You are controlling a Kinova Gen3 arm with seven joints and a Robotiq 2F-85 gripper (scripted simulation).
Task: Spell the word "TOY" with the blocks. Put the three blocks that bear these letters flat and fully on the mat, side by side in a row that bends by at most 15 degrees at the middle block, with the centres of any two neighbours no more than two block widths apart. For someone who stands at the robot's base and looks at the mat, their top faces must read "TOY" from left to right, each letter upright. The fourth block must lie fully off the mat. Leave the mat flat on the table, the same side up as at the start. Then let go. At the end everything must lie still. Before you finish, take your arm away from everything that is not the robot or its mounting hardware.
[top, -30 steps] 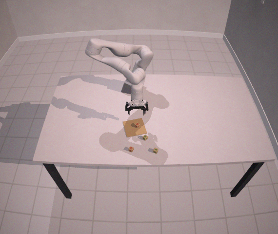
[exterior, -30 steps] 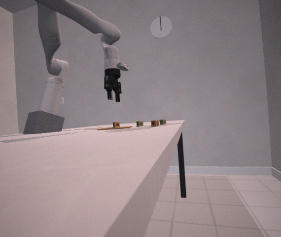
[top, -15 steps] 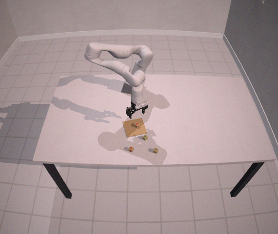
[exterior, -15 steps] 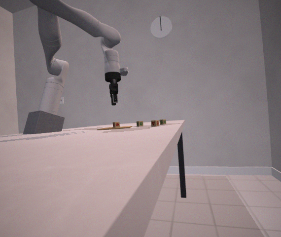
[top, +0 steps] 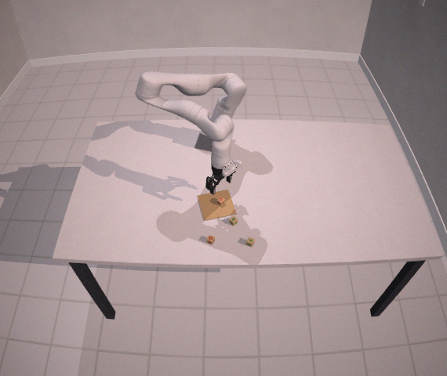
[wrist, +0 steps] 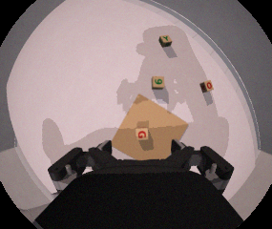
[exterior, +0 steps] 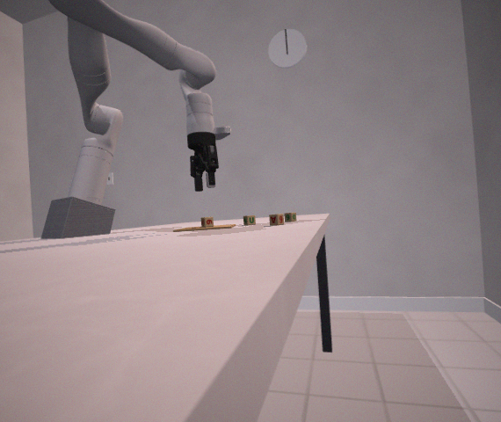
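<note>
Now: the mat 11 cm below my hand, 2 cm to the right of it and 1 cm ahead of it.
</note>
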